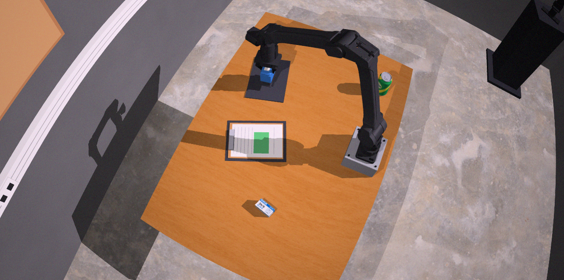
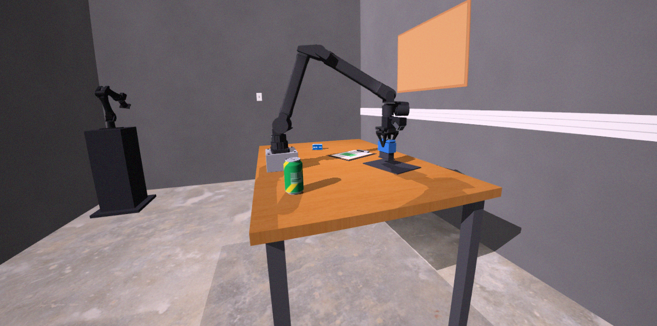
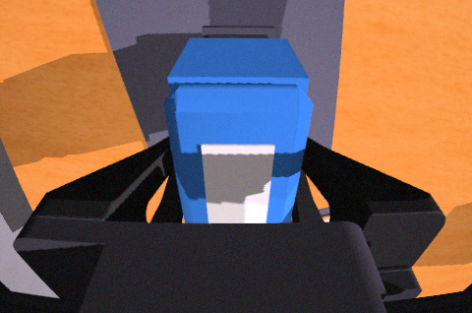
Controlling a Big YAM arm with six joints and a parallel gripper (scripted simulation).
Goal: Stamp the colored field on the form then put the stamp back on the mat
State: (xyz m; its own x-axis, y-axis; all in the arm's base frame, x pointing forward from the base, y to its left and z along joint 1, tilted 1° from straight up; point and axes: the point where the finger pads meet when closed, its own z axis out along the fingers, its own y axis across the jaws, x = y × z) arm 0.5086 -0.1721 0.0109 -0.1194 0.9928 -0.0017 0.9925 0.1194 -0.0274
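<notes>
My gripper is now 20 mm above the blue stamp. Also, from my hand: clipboard 280 mm to the left, 100 mm below, 50 mm behind; then dark mat 100 mm below, 20 mm to the right, 10 mm ahead; then can 500 mm behind, 180 mm to the right, 40 mm below.
</notes>
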